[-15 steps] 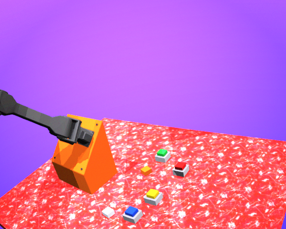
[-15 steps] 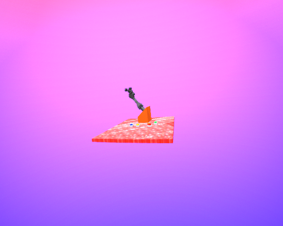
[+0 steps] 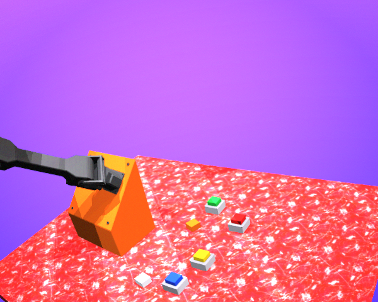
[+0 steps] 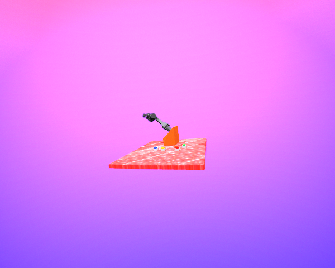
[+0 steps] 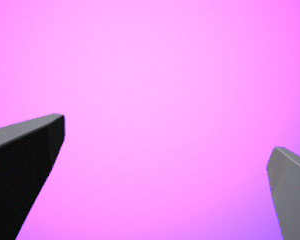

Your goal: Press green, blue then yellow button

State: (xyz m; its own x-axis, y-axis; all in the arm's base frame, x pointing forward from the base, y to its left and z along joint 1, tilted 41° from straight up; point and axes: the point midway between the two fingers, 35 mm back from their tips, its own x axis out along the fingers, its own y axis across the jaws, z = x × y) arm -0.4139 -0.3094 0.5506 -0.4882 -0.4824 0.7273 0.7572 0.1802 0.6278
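The green button lies 84 cm to the left of my gripper tip, 59 cm ahead of it and 39 cm below it. The rest, counted from my gripper tip: blue button 70 cm ahead, 51 cm to the left, 39 cm below; then white block 62 cm ahead, 48 cm to the left, 41 cm below; then yellow button 71 cm ahead, 62 cm to the left, 39 cm below.
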